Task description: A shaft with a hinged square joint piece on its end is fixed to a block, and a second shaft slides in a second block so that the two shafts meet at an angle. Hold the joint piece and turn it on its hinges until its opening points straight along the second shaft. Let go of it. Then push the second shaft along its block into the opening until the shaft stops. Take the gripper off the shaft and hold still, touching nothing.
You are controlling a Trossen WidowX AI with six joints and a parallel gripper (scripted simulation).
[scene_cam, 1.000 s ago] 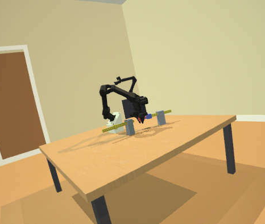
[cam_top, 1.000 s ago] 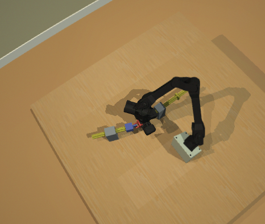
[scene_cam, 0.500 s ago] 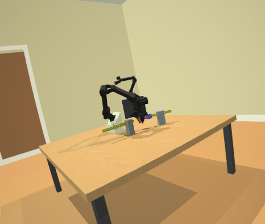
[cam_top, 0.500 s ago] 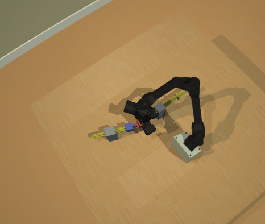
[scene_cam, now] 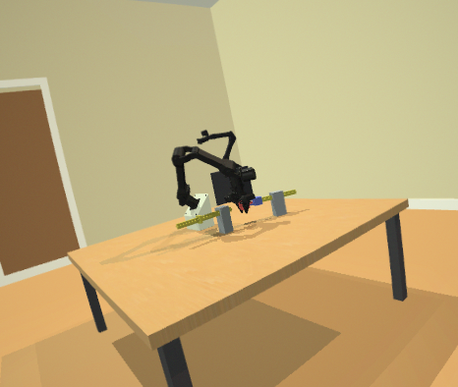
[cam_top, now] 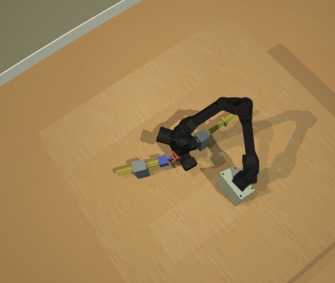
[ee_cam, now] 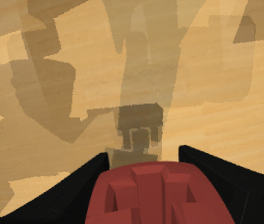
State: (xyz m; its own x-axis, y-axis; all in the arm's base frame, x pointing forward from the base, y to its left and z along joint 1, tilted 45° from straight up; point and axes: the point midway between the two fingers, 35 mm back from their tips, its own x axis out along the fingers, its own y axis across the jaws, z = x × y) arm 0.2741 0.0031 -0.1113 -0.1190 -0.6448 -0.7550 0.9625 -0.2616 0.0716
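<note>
Right now my gripper tip is 1 cm to the right of the red joint piece and 4 cm below it.
</note>
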